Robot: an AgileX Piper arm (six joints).
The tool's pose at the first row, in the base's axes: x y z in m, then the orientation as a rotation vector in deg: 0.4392, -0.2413, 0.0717, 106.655, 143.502, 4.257
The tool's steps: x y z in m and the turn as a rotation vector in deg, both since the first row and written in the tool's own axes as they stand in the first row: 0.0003, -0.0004, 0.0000, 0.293, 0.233, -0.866; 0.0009, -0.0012, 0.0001, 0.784, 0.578, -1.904; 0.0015, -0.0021, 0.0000, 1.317, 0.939, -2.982; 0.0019, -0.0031, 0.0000, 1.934, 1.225, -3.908; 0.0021, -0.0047, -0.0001, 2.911, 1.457, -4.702; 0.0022, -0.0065, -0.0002, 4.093, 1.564, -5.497; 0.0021, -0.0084, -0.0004, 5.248, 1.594, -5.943; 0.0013, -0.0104, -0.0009, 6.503, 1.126, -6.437; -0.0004, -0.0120, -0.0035, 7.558, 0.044, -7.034; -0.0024, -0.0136, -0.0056, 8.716, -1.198, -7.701; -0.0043, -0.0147, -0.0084, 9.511, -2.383, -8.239
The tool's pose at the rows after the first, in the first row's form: 0.4387, -0.2411, 0.0717, 105.761, 144.589, 4.101; 0.4378, -0.2408, 0.0716, 104.755, 146.000, 3.801; 0.4368, -0.2405, 0.0716, -103.337, -146.956, -3.449; 0.4357, -0.2404, 0.0716, -101.811, -147.330, -2.915; 0.4341, -0.2406, 0.0716, -100.359, -147.434, -1.884; 0.4323, -0.2411, 0.0716, -98.897, -147.501, -0.492; 0.4305, -0.2417, 0.0717, -97.923, -147.306, 0.921; 0.4288, -0.2431, 0.0721, -97.082, -147.404, 2.909; 0.4277, -0.2452, 0.0746, -96.448, -148.059, 5.222; 0.4266, -0.2477, 0.0766, -95.736, -148.789, 7.820; 0.4260, -0.2499, 0.0793, -95.273, -149.541, 9.929
